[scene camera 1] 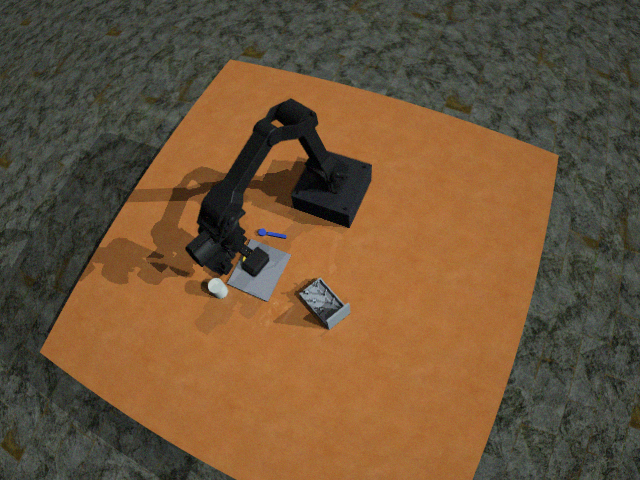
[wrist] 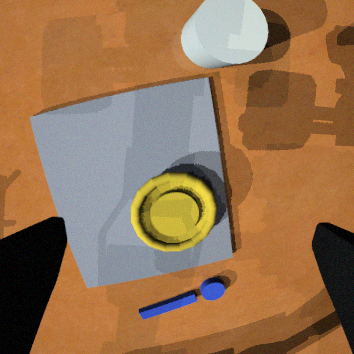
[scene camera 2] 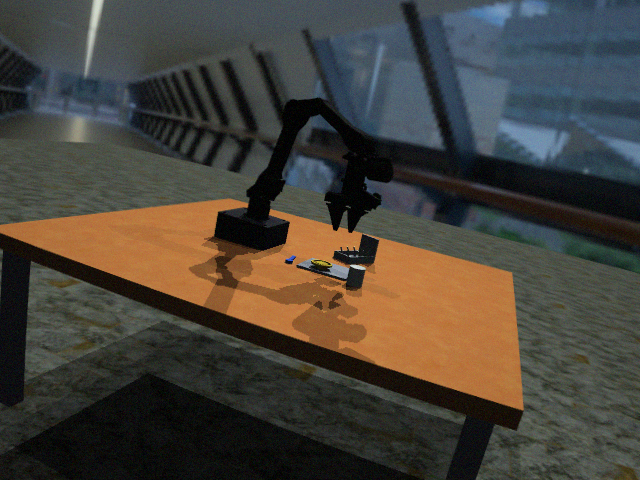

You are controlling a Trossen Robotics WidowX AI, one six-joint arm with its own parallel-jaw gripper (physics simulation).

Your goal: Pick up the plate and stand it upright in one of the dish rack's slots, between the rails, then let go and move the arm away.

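Note:
The yellow round plate (scene camera 2: 321, 264) (wrist: 175, 215) lies flat on a grey square board, near one of its corners. In scene camera 1 the arm hides most of the plate (scene camera 1: 244, 258). The grey dish rack (scene camera 1: 339, 315) (scene camera 2: 368, 249) stands on the table beside the board, with small upright rails and a taller panel at one end; it does not show in the wrist view. My gripper (scene camera 2: 343, 229) (wrist: 194, 235) is open and empty, pointing down above the board and plate, well clear of them. In the wrist view the plate lies between the two fingers' lines.
The grey board (scene camera 1: 266, 287) (scene camera 2: 334, 270) (wrist: 85, 170) lies flat on the orange table (scene camera 1: 413, 335). A pale cup (scene camera 1: 217, 288) (scene camera 2: 355, 277) (wrist: 232, 30) stands close to one corner of the board. A blue spoon (scene camera 1: 276, 235) (scene camera 2: 290, 259) (wrist: 169, 305) lies beside the board's opposite side.

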